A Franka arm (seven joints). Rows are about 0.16 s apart.
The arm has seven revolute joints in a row. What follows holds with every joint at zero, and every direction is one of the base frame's. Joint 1 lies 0.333 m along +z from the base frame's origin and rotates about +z. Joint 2 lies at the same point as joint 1 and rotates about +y. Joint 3 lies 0.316 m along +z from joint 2 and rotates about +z. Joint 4 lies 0.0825 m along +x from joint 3 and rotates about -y. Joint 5 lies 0.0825 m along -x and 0.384 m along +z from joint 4 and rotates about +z. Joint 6 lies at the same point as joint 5 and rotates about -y. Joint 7 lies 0.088 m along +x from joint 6 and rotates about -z. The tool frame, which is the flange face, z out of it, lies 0.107 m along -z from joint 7; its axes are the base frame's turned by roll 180, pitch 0 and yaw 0 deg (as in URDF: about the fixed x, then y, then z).
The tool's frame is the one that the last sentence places.
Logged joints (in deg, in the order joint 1, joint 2, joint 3, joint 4, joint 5, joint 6, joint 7), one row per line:
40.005 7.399 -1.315 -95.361 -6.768 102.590 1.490
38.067 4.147 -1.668 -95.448 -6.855 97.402 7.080
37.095 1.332 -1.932 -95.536 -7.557 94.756 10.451
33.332 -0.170 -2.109 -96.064 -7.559 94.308 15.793
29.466 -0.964 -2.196 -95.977 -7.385 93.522 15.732
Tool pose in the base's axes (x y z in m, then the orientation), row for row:
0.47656 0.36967 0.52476 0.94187 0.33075 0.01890 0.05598
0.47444 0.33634 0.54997 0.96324 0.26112 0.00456 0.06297
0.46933 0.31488 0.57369 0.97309 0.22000 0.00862 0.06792
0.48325 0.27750 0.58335 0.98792 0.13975 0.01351 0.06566
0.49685 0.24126 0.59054 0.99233 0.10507 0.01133 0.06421
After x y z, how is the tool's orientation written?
As a quaternion, x y z w.
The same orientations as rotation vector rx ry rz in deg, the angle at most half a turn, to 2 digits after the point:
163.75 57.50 3.29
166.76 45.21 0.79
167.97 37.97 1.49
170.75 24.15 2.34
171.67 18.18 1.96

